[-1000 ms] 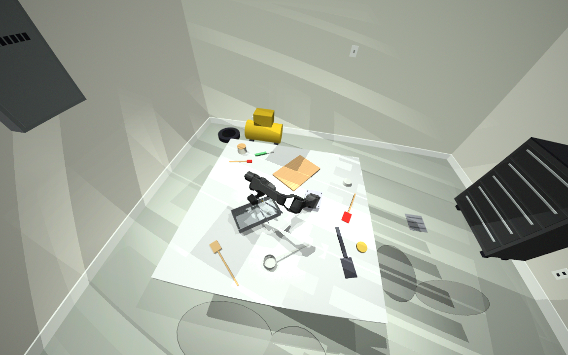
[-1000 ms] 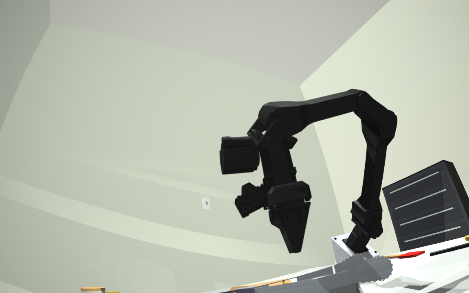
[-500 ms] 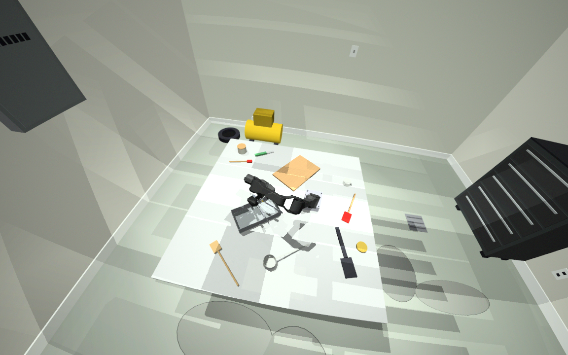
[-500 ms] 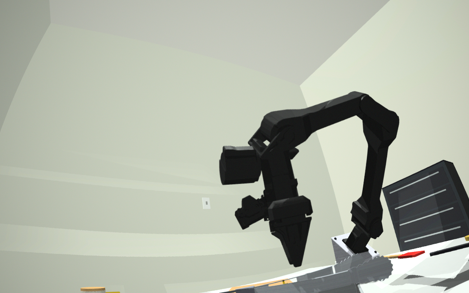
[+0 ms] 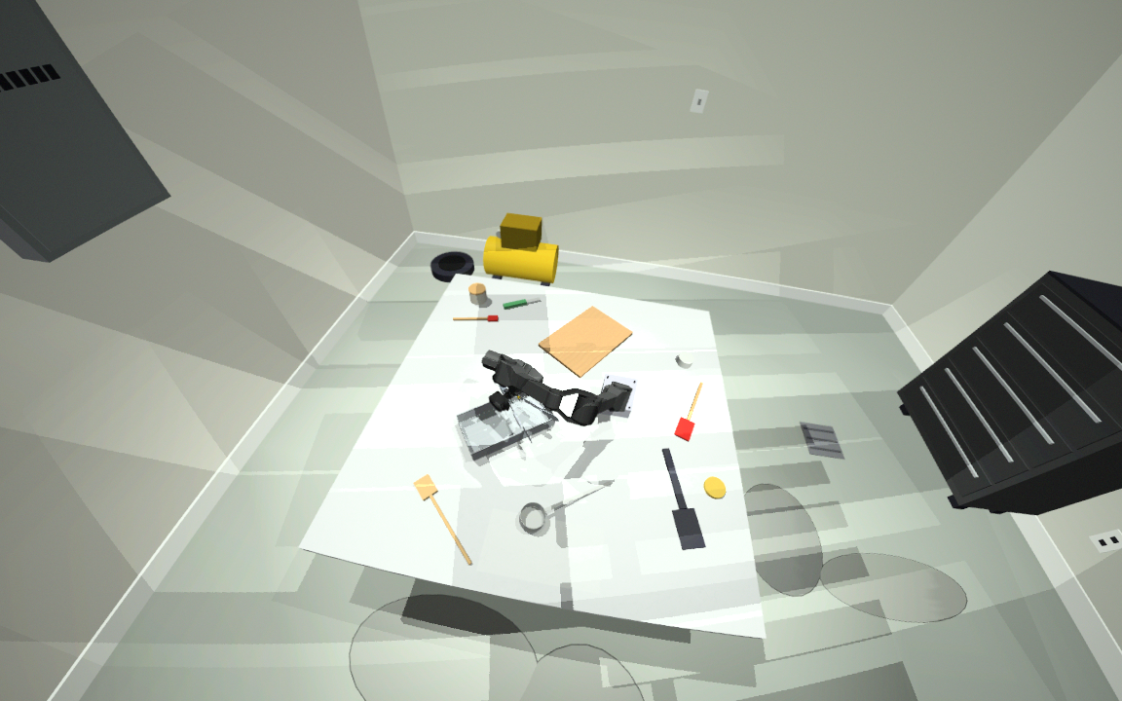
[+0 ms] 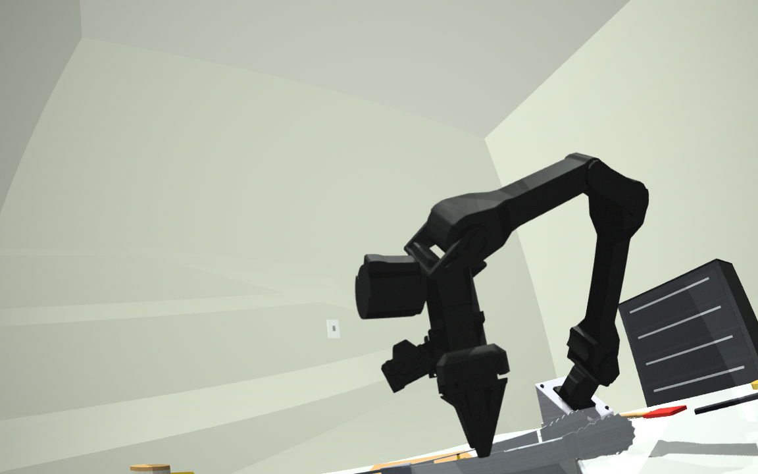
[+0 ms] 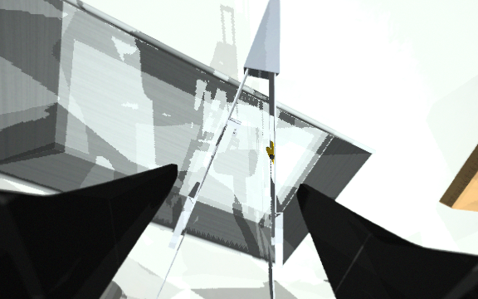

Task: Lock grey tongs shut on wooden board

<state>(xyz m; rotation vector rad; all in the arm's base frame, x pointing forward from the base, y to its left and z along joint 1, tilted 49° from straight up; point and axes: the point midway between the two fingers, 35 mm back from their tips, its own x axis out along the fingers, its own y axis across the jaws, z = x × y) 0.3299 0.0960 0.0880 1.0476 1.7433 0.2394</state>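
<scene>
Now: gripper tip 50 mm to the right of the grey roasting tin, 50 mm above it and 30 mm short of it. Round my gripper tip: wooden board (440 mm to the right, 170 mm behind, 70 mm below); red spatula (620 mm behind, 170 mm to the right, 70 mm below); black spatula (590 mm behind, 160 mm to the left, 80 mm below).
</scene>
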